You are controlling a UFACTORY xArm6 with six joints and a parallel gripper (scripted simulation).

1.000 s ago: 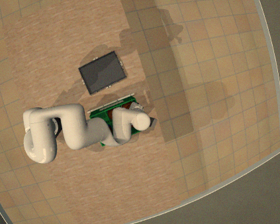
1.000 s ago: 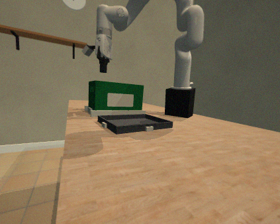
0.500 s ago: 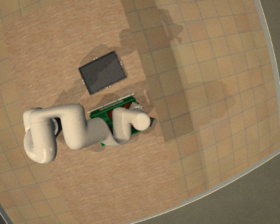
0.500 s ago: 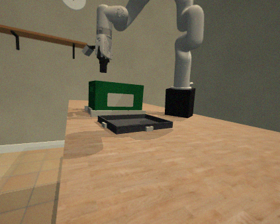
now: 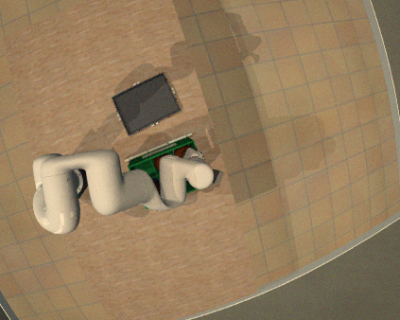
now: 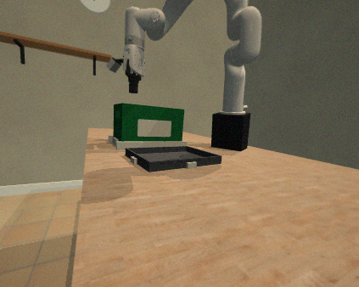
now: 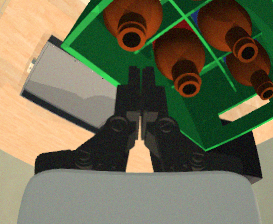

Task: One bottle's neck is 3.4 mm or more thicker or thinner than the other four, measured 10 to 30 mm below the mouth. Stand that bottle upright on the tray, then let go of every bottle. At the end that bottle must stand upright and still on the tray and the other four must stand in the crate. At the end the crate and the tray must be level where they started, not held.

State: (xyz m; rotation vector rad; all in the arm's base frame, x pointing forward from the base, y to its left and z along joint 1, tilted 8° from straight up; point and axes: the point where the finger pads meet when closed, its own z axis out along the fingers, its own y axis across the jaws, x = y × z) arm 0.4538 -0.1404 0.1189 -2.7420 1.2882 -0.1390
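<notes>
The green crate lies 160 mm below my hand, 90 mm behind it and 30 mm to the right of it. The rest, counted from my hand: brown bottle (160 mm below, 90 mm behind, 10 mm to the left); tray (260 mm to the left, 230 mm below, 40 mm behind).
</notes>
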